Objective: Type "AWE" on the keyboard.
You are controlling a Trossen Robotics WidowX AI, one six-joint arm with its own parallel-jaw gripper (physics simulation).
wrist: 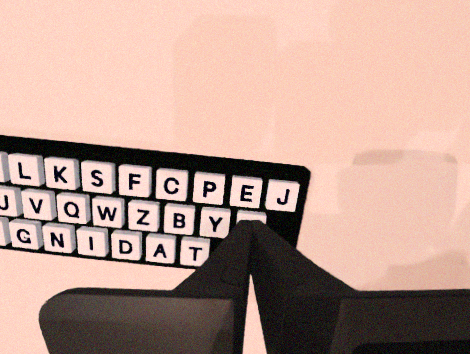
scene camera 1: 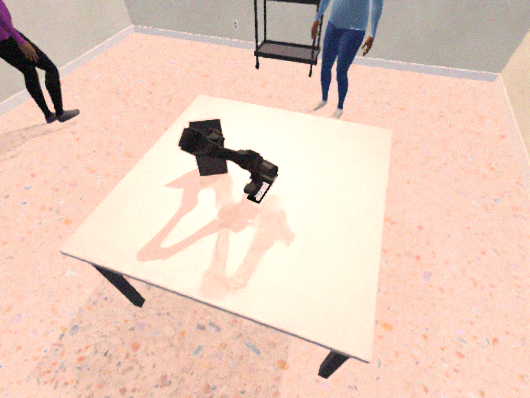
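Pixels of known places: gripper, between the fingertips: (wrist: 249, 229) (scene camera 1: 258, 190); arm's base, origin of its link: (scene camera 1: 212, 137).
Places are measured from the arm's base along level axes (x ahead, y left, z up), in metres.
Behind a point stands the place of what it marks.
A black keyboard (scene camera 1: 254, 199) {z -0.207, x 0.237, y -0.160 m} (wrist: 150, 157) {z -0.207, x 0.283, y -0.087 m} with white lettered keys lies on the table, partly hidden by the arm in the scene view. In the wrist view the E key (wrist: 246, 193) {z -0.202, x 0.257, y -0.136 m} is in the top row, between P and J. The W key (wrist: 108, 213) {z -0.202, x 0.256, y -0.059 m} is in the middle row, between Q and Z. The A key (wrist: 160, 250) {z -0.202, x 0.229, y -0.083 m} is in the bottom row, between D and T. My gripper (wrist: 249, 229) {z -0.168, x 0.253, y -0.135 m} is shut and empty. Its tips overlap a middle-row key right of Y, just below the E key; that key's letter is hidden. Their height above the keys is unclear.
The arm's black base plate (scene camera 1: 213, 166) {z -0.157, x -0.009, y -0.035 m} sits at the back left of the white table (scene camera 1: 320, 280) {z -0.218, x 0.590, y -0.492 m}. A person in blue (scene camera 1: 345, 45) and a black cart (scene camera 1: 285, 51) stand behind the table. Another person (scene camera 1: 37, 65) stands at the far left. Arm shadows cross the table top.
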